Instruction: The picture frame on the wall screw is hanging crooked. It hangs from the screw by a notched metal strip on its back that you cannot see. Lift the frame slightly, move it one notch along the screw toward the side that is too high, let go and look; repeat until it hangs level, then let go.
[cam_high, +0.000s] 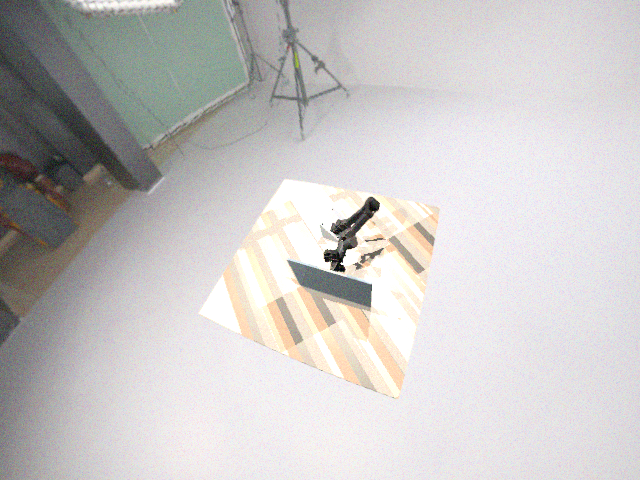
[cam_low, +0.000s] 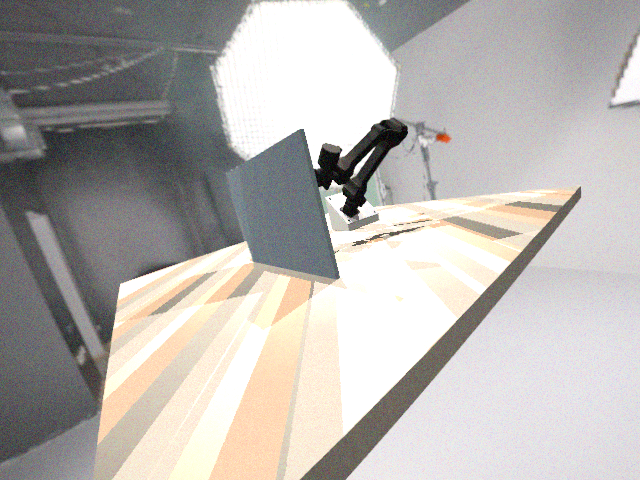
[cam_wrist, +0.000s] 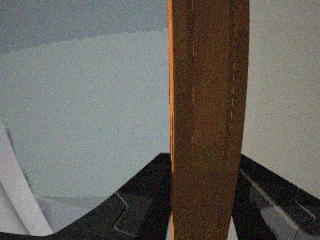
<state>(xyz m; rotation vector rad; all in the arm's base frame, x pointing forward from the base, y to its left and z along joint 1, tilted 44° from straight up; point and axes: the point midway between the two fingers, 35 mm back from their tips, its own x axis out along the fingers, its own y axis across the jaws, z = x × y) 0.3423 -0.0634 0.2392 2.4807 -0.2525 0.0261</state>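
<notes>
Right now my gripper tip is 5 cm above the picture frame, 1 cm to the right of it and 1 cm short of it. From my gripper tip the other things lie so: wall panel 7 cm below, 2 cm ahead.
</notes>
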